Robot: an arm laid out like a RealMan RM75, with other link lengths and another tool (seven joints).
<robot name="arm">
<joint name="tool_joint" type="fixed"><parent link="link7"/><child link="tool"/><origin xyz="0.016 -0.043 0.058" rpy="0 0.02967 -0.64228"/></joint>
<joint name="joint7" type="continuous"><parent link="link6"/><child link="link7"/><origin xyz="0.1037 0 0" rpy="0 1.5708 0"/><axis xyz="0 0 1"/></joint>
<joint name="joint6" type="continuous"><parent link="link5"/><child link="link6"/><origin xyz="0 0 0" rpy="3.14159 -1.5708 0"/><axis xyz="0 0 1"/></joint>
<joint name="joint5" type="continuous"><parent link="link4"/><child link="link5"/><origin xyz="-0.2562 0 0" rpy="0 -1.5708 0"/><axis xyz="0 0 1"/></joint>
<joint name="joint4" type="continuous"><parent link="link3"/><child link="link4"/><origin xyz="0 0 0" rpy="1.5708 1.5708 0"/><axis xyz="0 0 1"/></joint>
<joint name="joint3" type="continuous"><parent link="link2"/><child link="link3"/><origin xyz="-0.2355 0 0" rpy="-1.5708 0 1.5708"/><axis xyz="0 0 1"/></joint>
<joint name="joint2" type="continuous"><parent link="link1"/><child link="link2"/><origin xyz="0 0 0" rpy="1.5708 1.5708 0"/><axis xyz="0 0 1"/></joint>
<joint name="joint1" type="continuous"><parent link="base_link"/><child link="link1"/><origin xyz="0 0 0.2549" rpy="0 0 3.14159"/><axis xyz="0 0 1"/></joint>
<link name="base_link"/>
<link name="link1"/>
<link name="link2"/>
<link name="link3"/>
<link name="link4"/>
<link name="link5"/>
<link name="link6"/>
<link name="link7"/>
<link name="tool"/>
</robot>
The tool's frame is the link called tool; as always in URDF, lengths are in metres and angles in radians. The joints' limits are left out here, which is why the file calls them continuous.
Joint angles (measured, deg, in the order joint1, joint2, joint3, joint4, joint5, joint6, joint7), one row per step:
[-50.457 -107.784 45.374 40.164 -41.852 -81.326 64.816]
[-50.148 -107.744 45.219 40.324 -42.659 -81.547 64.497]
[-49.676 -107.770 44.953 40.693 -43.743 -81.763 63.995]
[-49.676 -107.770 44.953 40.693 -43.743 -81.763 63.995]
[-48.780 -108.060 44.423 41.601 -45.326 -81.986 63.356]
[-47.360 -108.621 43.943 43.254 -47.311 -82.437 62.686]
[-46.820 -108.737 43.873 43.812 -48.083 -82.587 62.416]
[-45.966 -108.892 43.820 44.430 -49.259 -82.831 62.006]
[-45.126 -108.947 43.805 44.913 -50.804 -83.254 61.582]
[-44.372 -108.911 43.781 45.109 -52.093 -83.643 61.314]
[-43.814 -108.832 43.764 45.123 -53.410 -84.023 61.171]
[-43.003 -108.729 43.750 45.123 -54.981 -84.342 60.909]
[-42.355 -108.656 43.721 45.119 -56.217 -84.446 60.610]
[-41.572 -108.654 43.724 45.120 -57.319 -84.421 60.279]
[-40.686 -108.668 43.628 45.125 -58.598 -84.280 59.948]
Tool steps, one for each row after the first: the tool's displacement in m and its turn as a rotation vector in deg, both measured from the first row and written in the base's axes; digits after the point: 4 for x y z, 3 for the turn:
[0.0002 -0.0010 0.0003 0.209 -0.969 0.392]
[0.0007 -0.0022 0.0007 0.652 -2.325 0.945]
[0.0007 -0.0022 0.0007 0.652 -2.325 0.945]
[0.0011 -0.0042 0.0012 1.528 -4.404 1.646]
[0.0013 -0.0077 0.0019 2.539 -6.823 2.263]
[0.0011 -0.0090 0.0026 2.905 -7.631 2.509]
[-0.0001 -0.0116 0.0029 3.281 -8.875 3.050]
[-0.0005 -0.0145 0.0033 3.517 -10.452 3.558]
[-0.0019 -0.0175 0.0035 3.624 -11.753 4.084]
[-0.0023 -0.0197 0.0036 3.646 -13.060 4.406]
[-0.0041 -0.0228 0.0038 3.826 -14.614 5.025]
[-0.0055 -0.0249 0.0042 4.128 -15.858 5.620]
[-0.0083 -0.0276 0.0040 4.486 -16.982 6.419]
[-0.0114 -0.0303 0.0042 5.084 -18.320 7.304]

